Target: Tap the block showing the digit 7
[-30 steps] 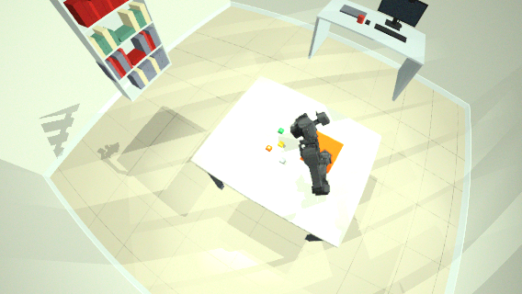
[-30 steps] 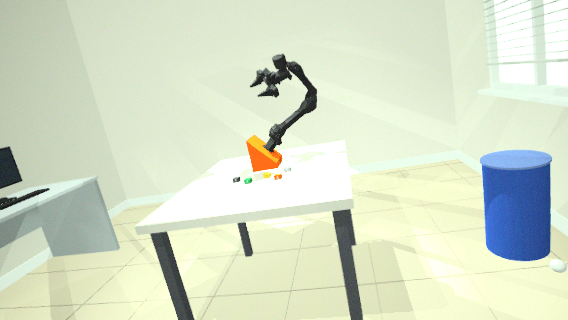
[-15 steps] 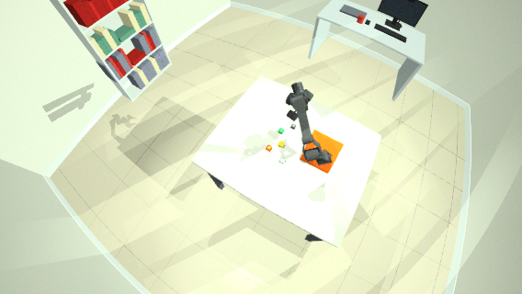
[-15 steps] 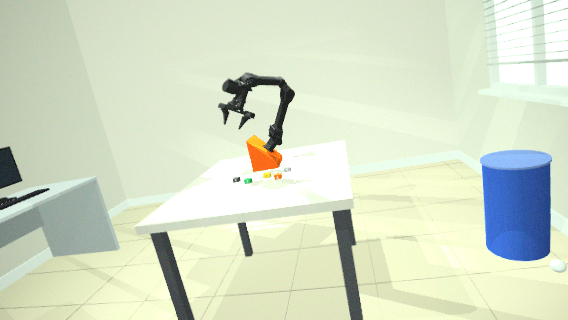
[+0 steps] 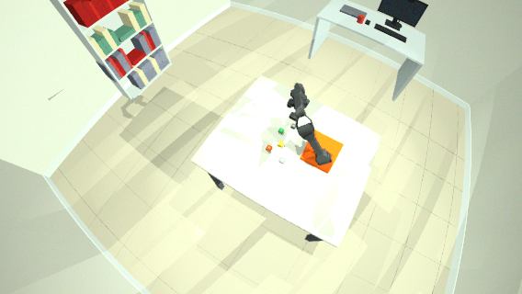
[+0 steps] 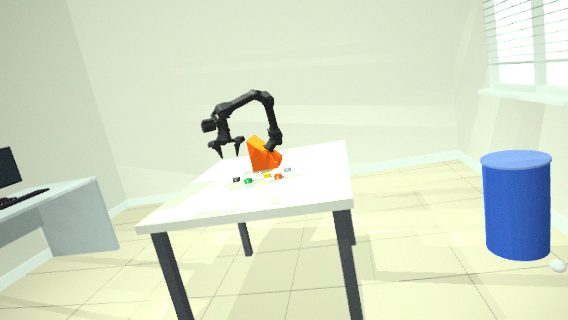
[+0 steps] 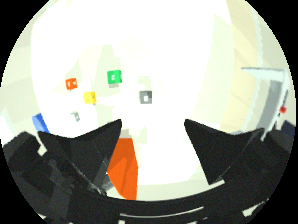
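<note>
Now: gripper tip 18 cm to the right of the yellow block and 12 cm above it. Round my gripper tip: green block 12 cm below, 10 cm to the left, 5 cm ahead; then orange block 25 cm to the left, 12 cm below, 4 cm ahead; then dark grey block 12 cm below, 1 cm to the left, 1 cm ahead.
</note>
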